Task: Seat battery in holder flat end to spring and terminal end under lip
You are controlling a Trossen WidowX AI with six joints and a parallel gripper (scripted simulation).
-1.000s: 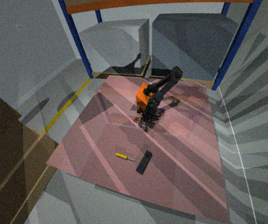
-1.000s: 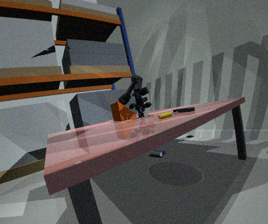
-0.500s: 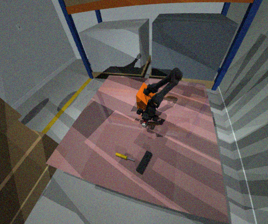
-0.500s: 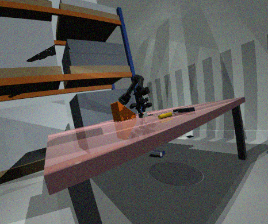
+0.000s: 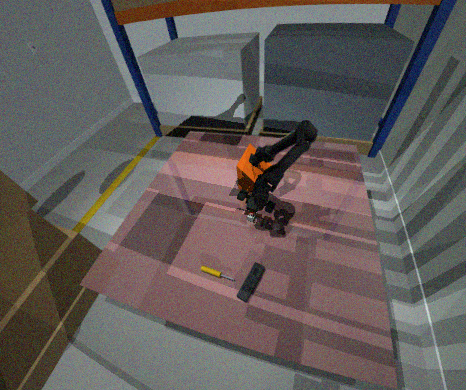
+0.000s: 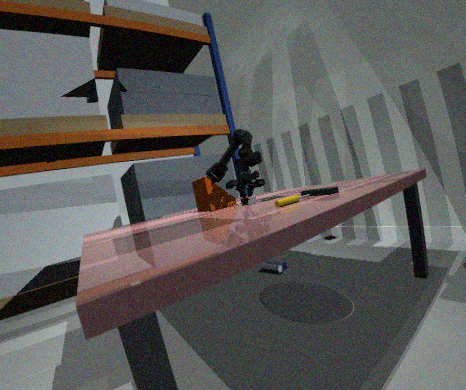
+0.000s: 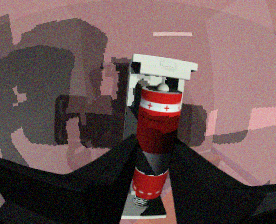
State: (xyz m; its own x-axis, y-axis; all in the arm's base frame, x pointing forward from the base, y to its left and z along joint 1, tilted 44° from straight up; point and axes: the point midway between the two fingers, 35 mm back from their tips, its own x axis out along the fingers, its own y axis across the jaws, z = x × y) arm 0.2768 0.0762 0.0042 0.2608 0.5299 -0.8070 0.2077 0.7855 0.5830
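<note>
The battery lies 1 cm above my gripper tip. Also, from my gripper tip: yellow-handled screwdriver (35 cm ahead, 7 cm to the right); then black flat block (35 cm ahead, 7 cm to the left).
</note>
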